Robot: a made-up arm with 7 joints.
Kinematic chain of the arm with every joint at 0, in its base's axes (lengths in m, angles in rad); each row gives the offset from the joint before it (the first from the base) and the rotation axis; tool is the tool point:
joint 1: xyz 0 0 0 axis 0 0.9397 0.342
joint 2: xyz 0 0 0 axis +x
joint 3: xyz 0 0 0 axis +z
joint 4: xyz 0.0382 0 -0.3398 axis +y
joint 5: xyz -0.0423 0 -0.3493 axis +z
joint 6: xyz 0 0 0 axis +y
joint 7: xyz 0 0 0 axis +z
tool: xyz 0 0 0
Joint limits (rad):
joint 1: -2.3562..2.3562
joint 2: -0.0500..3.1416
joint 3: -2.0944..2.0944
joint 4: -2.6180..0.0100
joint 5: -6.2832..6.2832
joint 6: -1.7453..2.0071
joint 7: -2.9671..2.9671
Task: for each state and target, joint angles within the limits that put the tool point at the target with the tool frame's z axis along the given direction. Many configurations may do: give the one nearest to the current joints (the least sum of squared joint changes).
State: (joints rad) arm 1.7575 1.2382 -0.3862 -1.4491 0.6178 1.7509 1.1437
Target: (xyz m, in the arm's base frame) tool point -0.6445 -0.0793 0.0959 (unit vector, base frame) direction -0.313 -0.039 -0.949
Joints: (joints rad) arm 1.8936 0.7095 -1.2355 -0.8921 1.0091 2.0071 1.1437
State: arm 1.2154 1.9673 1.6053 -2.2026 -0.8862 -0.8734 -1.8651
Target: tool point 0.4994 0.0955 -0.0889 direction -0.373 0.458 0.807
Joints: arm 1.6376 2.5286 1.3573 -1.6962 -1.0453 -0.4874 -1.8651
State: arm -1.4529 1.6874 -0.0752 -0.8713 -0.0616 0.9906 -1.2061
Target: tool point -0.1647 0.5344 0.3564 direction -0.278 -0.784 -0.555
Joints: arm -1.9934 1.7867 0.6889 -0.8294 0.3251 0.9142 -1.2061
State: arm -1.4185 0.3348 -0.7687 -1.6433 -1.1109 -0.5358 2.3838
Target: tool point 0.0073 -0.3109 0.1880 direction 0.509 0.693 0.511
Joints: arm -2.0415 0.2955 -0.7245 -2.2718 -1.5323 -0.6831 2.3838
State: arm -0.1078 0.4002 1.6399 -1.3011 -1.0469 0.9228 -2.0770
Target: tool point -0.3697 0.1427 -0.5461 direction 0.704 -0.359 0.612
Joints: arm 0.4365 -0.0500 2.0051 -0.7024 -0.9428 0.1357 -2.0770
